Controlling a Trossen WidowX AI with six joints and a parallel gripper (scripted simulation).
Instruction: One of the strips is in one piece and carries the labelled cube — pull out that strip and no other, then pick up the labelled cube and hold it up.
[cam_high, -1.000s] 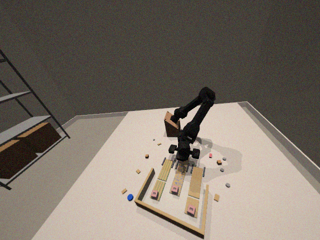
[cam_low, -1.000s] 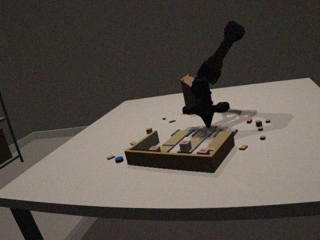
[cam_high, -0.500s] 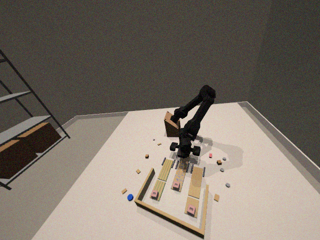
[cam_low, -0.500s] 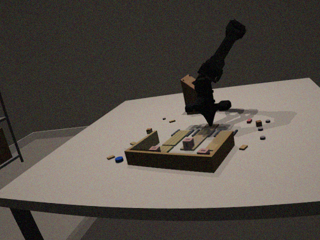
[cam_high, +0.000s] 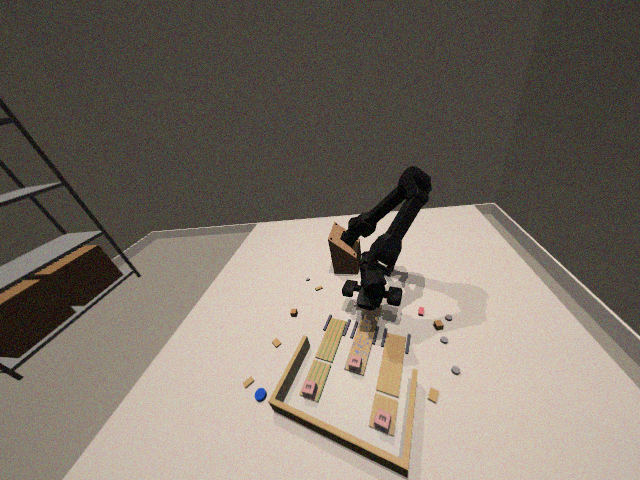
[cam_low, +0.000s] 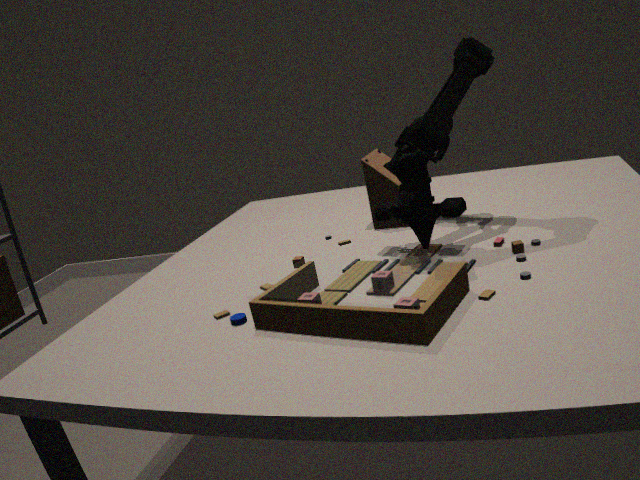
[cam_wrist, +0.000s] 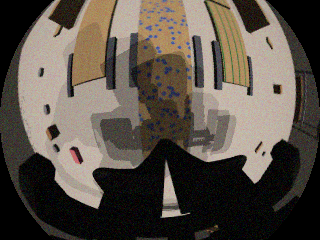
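Now: the strip 10 cm ahead of my gripper tip and 2 cm to the right of it. The rest, counted from my gripper tip: blue disc (33 cm ahead, 27 cm to the right); red piece (15 cm to the left, 1 cm behind).
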